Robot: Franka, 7 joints.
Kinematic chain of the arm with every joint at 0, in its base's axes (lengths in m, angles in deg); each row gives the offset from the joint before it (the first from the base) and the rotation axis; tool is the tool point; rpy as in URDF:
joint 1: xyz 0 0 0.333 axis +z
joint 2: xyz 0 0 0 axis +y
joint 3: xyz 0 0 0.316 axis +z
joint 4: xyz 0.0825 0 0 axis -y
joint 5: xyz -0.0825 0 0.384 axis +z
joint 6: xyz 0 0 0 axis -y
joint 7: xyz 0.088 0 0 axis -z
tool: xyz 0 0 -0.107 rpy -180 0 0
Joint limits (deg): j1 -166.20..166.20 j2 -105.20..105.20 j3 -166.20..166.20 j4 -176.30..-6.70 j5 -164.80..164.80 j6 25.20..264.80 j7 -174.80..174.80
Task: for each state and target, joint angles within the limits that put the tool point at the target. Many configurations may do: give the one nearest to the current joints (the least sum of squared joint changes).
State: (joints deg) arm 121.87 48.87 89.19 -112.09 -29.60 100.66 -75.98
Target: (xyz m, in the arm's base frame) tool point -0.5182 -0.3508 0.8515
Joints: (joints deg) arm 162.39 39.21 94.08 -58.64 -31.09 134.33 -75.98
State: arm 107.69 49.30 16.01 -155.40 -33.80 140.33 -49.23
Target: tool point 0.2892 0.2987 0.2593
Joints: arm 69.59 -2.03 -21.01 -146.70 -36.04 126.17 -49.23
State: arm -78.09 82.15 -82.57 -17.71 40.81 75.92 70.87
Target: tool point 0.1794 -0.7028 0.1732
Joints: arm -63.84 92.58 -77.82 -10.36 43.39 61.39 70.87
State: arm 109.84 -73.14 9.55 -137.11 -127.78 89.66 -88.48
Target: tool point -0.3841 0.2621 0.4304
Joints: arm 123.09 -15.58 29.56 -146.36 -131.12 104.51 -88.48
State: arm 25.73 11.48 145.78 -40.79 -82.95 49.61 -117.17
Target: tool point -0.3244 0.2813 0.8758
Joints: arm 17.32 -1.69 138.59 -61.23 -77.34 52.87 -117.17
